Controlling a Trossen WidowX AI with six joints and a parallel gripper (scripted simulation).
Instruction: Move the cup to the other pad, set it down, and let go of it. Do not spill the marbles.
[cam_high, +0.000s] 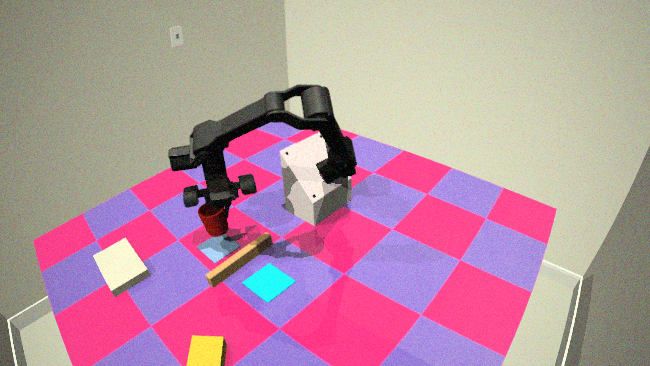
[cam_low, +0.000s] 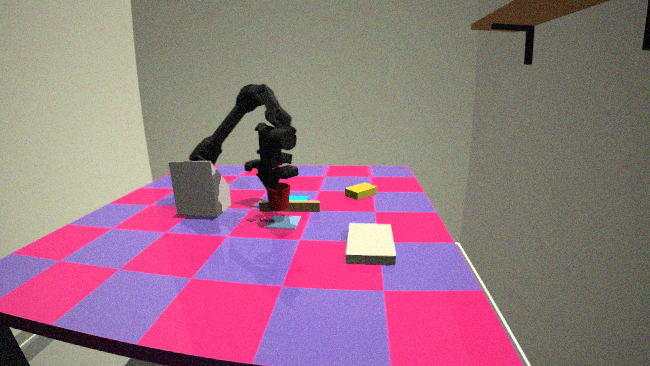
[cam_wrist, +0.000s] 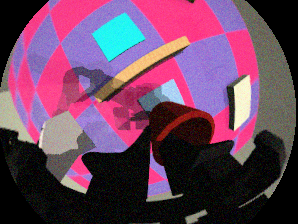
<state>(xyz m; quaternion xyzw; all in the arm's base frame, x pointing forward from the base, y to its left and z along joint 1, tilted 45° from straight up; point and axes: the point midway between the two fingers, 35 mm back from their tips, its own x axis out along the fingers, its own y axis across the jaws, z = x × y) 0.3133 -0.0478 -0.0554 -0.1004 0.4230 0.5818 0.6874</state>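
The cyan pad lies 190 mm to the left of my gripper tip, 100 mm below it and 20 mm ahead of it. Also, from my gripper tip: light blue pad (100 mm below, 40 mm ahead, 10 mm to the right); wooden bar (90 mm to the left, 80 mm below, 30 mm ahead); red cup (30 mm ahead, 20 mm to the right).
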